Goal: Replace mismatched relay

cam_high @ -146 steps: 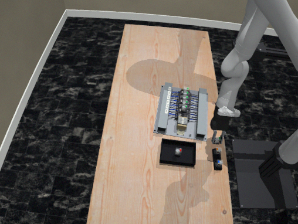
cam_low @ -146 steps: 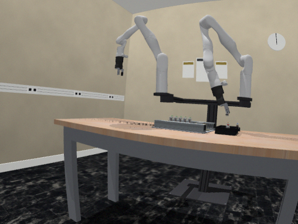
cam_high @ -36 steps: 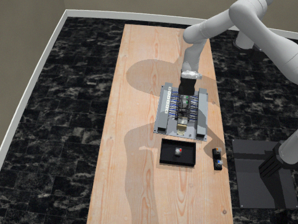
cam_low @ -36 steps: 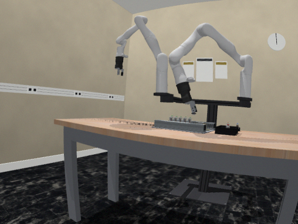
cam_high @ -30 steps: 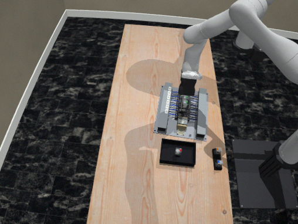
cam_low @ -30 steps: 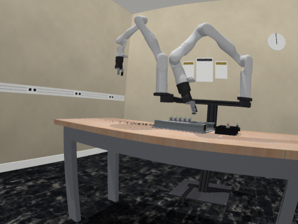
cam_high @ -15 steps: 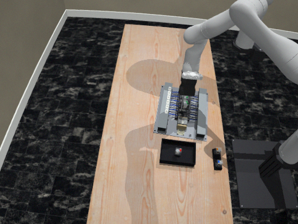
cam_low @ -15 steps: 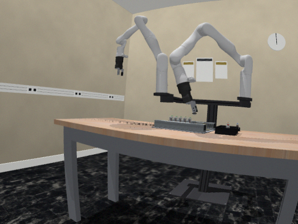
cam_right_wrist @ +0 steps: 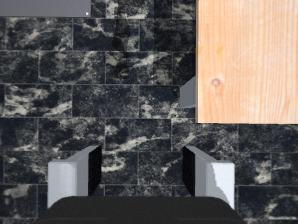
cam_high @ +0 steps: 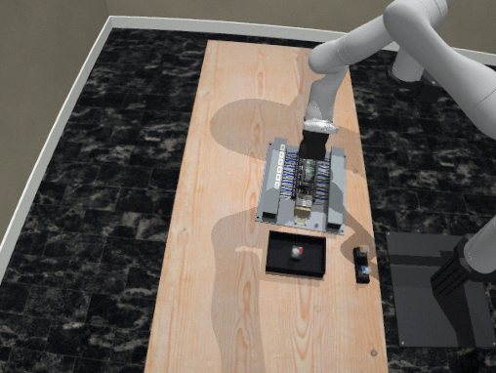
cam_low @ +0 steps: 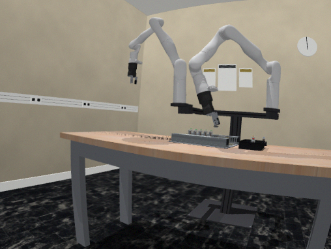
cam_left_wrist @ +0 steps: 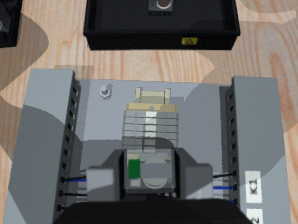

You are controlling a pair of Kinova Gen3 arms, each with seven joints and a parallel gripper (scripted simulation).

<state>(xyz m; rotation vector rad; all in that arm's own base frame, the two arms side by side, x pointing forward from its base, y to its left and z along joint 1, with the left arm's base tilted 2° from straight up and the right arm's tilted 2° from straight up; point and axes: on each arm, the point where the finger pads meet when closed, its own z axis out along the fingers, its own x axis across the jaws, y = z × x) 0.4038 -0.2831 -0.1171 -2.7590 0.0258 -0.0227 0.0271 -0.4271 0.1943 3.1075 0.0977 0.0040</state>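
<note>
Right now my left hand is 1 cm past the relay panel, 5 cm to the left of it and 9 cm above it. Round my left hand: spare rack: 14 cm behind, 24 cm to the left, 11 cm below; black parts tray: 5 cm ahead, 20 cm to the left, 10 cm below.
</note>
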